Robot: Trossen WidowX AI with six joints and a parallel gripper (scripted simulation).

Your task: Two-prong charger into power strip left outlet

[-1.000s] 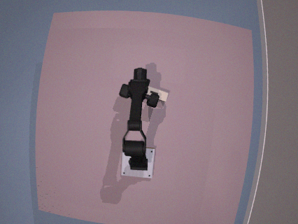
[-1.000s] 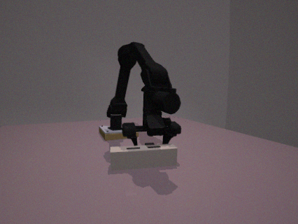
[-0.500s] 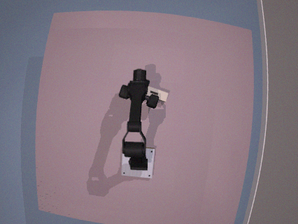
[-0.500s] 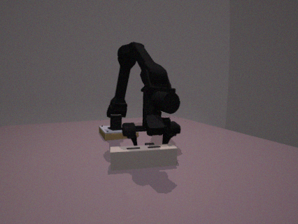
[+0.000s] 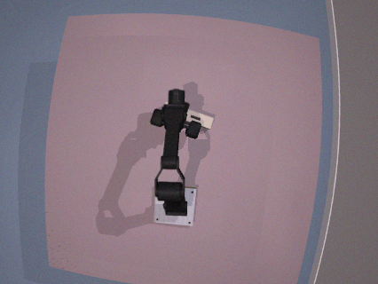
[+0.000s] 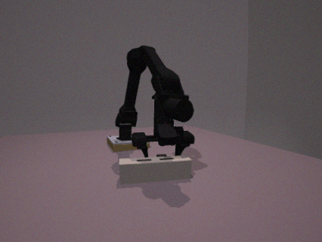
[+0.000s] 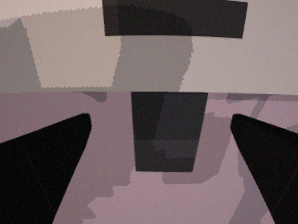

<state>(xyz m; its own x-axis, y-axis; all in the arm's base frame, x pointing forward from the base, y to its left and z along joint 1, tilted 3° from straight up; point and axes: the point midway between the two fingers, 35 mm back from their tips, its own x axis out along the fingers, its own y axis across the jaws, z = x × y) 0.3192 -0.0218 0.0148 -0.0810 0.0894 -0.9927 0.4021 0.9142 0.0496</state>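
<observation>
Right now the charger is 2 cm ahead of my gripper tip, 1 cm to the right of it and 1 cm above it.
</observation>
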